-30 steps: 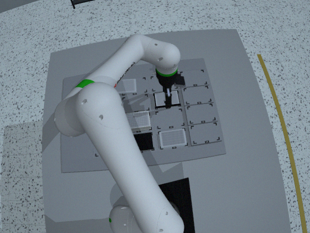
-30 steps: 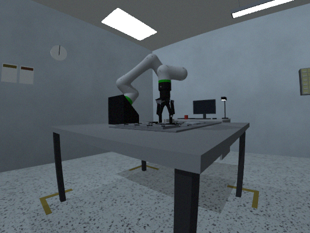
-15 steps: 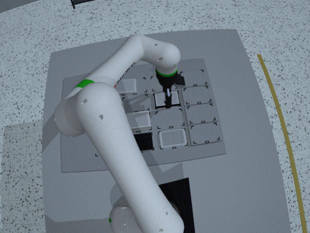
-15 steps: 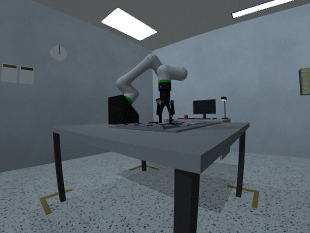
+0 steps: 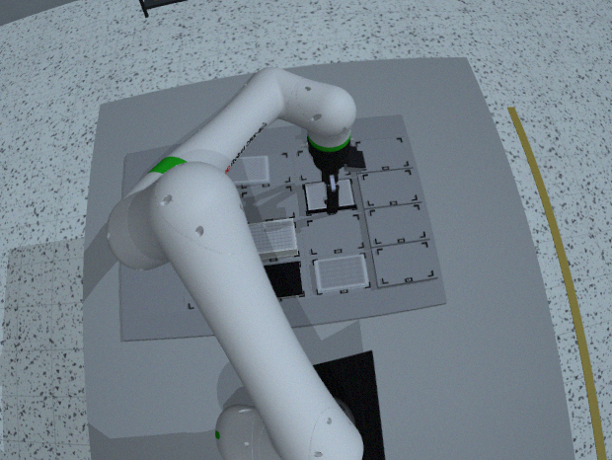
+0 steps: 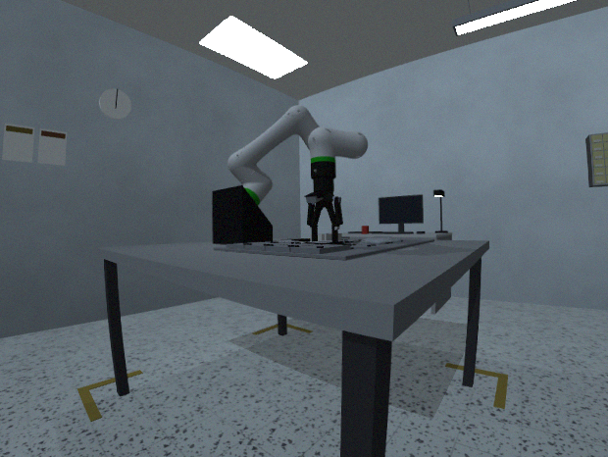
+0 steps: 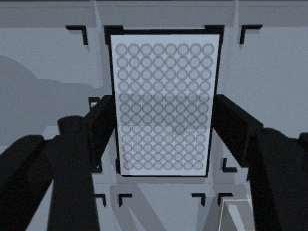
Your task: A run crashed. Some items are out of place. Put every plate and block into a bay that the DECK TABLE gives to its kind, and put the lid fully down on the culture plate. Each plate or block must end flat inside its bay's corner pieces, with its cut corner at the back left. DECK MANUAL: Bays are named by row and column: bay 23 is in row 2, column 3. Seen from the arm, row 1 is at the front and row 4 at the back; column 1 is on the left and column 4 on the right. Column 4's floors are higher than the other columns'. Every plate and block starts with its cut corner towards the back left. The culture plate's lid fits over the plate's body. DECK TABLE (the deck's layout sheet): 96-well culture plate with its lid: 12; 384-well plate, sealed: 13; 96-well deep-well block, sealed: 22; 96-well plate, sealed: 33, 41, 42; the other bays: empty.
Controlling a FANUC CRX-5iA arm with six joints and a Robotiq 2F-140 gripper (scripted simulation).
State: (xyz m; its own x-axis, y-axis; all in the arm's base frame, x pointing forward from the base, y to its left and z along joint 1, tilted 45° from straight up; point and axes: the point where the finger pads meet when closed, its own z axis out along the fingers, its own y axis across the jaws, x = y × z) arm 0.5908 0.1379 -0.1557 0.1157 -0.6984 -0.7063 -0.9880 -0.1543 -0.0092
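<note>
My gripper is now 2 cm above the dark-sided plate. Also, from my hand: 96-well plate 8 cm ahead, 23 cm to the left, 2 cm below; black lid 23 cm behind, 14 cm to the left, 2 cm below; deep-well block 13 cm behind, 15 cm to the left, 1 cm below.
</note>
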